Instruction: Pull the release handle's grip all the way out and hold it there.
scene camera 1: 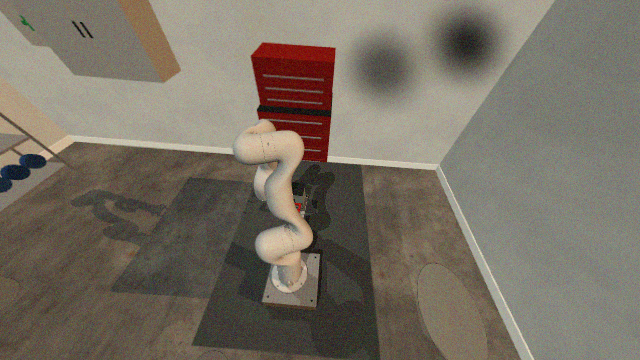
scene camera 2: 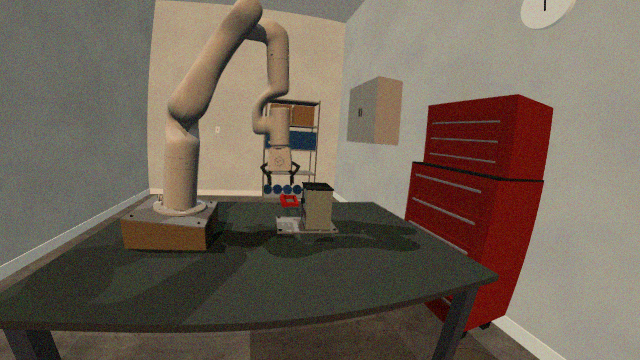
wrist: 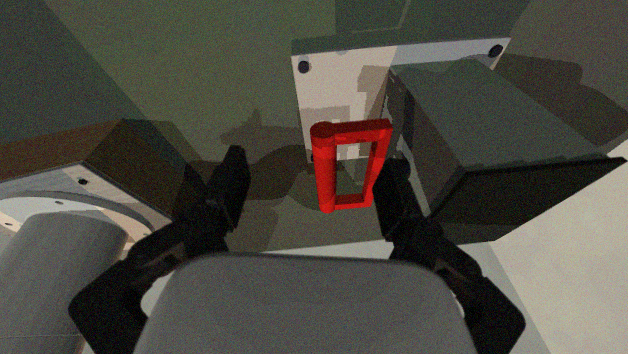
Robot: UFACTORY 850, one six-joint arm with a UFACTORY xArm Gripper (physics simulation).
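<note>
The release handle's red grip is a rectangular loop with a thick round outer bar. It sticks out from the side of an upright beige housing with a dark top. The housing stands on a pale base plate. My gripper is open and empty, pointing down a little above the grip. In the wrist view, the right finger overlaps the loop's inner edge beside the housing, and the left finger is well outside the round bar. In scene camera 1 the arm hides the gripper.
The arm's base block stands on the dark table, on the round bar's side of the handle. A red tool cabinet stands beyond the table. A wall cabinet hangs behind.
</note>
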